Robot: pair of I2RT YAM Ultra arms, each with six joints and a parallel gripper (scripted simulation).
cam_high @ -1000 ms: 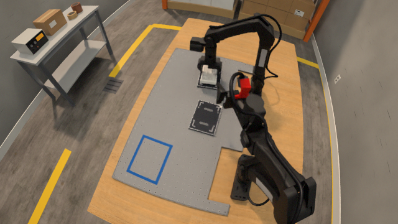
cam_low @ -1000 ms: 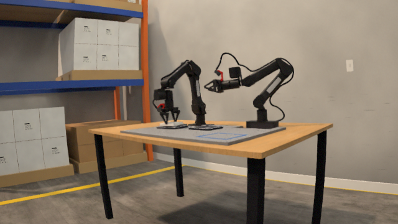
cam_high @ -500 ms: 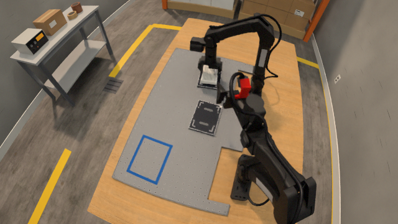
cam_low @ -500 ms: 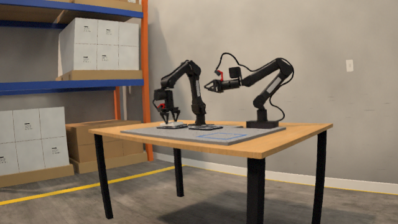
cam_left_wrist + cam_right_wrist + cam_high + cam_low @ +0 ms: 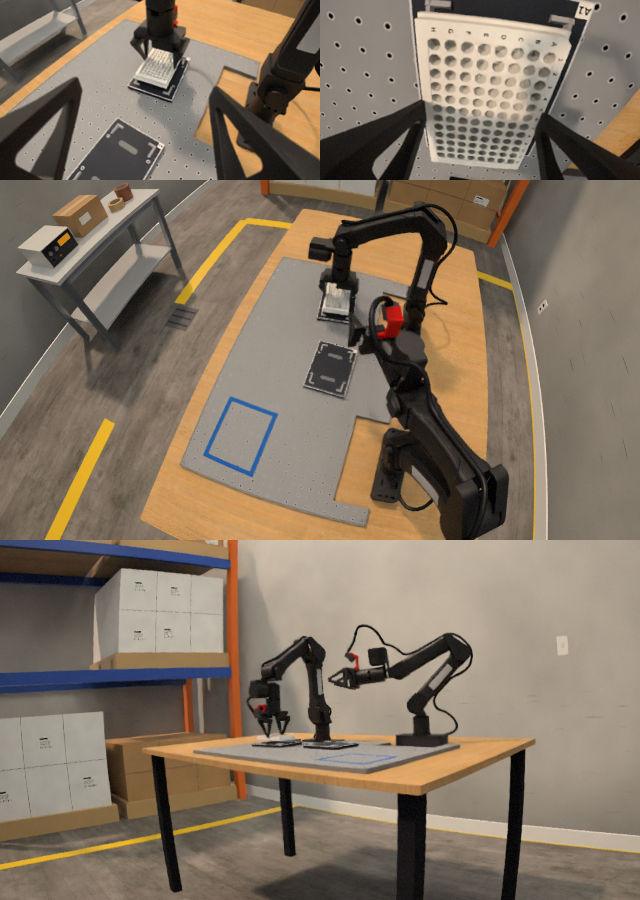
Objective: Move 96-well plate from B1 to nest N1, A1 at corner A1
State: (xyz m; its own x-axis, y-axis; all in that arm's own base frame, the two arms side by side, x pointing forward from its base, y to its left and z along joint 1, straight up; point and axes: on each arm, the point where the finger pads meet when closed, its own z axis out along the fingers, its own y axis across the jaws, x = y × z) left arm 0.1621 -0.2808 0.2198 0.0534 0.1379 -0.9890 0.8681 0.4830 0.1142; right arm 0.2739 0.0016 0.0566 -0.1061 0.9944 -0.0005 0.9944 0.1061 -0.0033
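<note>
Now: the black plate nest 4 cm below my right hand. The rest, counted from my right hand: white 96-well plate: 1 cm below.
</note>
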